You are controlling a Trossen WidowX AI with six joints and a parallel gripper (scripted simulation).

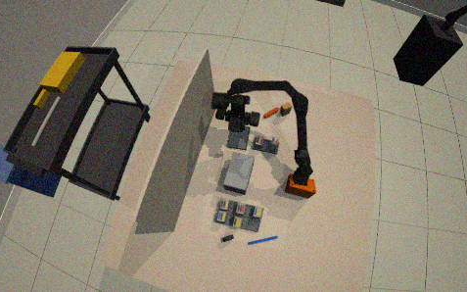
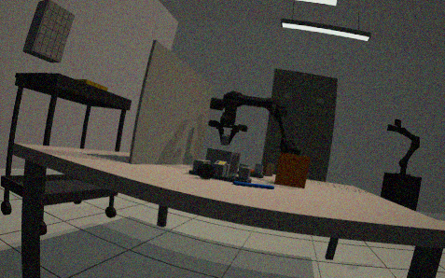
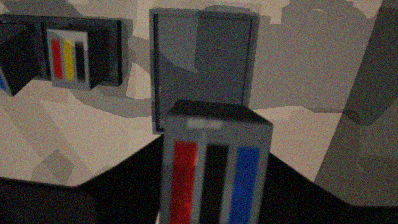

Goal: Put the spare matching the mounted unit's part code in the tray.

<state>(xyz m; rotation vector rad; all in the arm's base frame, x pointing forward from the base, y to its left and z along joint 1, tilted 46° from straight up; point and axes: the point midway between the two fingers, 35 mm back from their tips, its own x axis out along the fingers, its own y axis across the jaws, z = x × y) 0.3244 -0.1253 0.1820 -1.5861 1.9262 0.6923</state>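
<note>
The flat grey tray lies 13 cm below my gripper tip. The rest, counted from my gripper tip: brown block: 23 cm behind, 18 cm to the right, 10 cm below; then tall grey panel: 19 cm ahead, 17 cm to the left, 9 cm above; then grey mounted unit: 3 cm behind, 21 cm to the left, 8 cm below.
</note>
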